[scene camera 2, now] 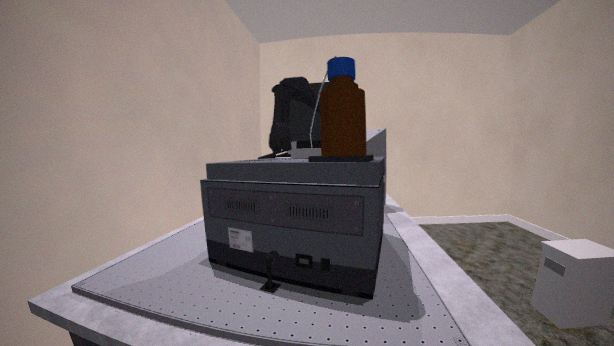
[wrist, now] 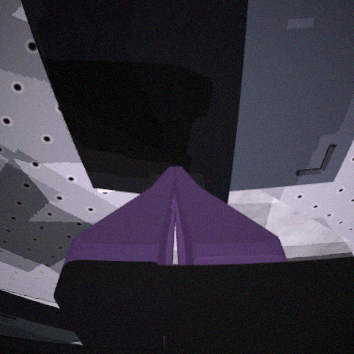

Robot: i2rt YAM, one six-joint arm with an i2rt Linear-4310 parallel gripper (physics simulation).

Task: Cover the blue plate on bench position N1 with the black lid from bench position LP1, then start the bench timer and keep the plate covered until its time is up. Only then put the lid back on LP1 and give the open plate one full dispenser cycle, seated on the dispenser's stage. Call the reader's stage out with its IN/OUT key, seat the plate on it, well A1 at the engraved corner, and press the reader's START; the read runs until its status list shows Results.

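Places are measured from the arm's base along level axes (x back, y right, z up), in centimetres.
Where they show: gripper, between the fingertips: (wrist: 174, 177).
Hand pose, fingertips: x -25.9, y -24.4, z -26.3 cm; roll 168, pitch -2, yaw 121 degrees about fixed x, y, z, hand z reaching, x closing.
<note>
Each offset is from my fingertips to the top centre of the thing. "spot": to the spot under its first point. Level surfaces: height alone.
My gripper (wrist: 174, 177) is shut with nothing between its purple fingers. In the wrist view its tips overlap the lower part of a large device's black face {spot: dx -0.5, dy -2.4, dz -1.8 cm} (wrist: 135, 125); I cannot tell whether they touch it. A blue-grey surface {dz -2.5 cm} (wrist: 290, 90) with a small dark angled mark adjoins the black face on the right. The blue plate, the black lid, the timer and the reader's status list cannot be made out in either view. In the scene view the dark arm (scene camera 2: 285, 115) stands behind the instrument and the bottle, and its fingers cannot be made out.
A dark grey instrument {spot: dx +5.9, dy -47.0, dz +7.7 cm} (scene camera 2: 295, 230) with vents stands on the perforated board {dz -3.5 cm} (scene camera 2: 165, 300). An amber bottle {spot: dx +14.5, dy -45.6, dz +26.5 cm} (scene camera 2: 343, 120) with a blue cap and a thin tube stands on top of it. A white box (scene camera 2: 575, 285) stands on the floor at the right.
</note>
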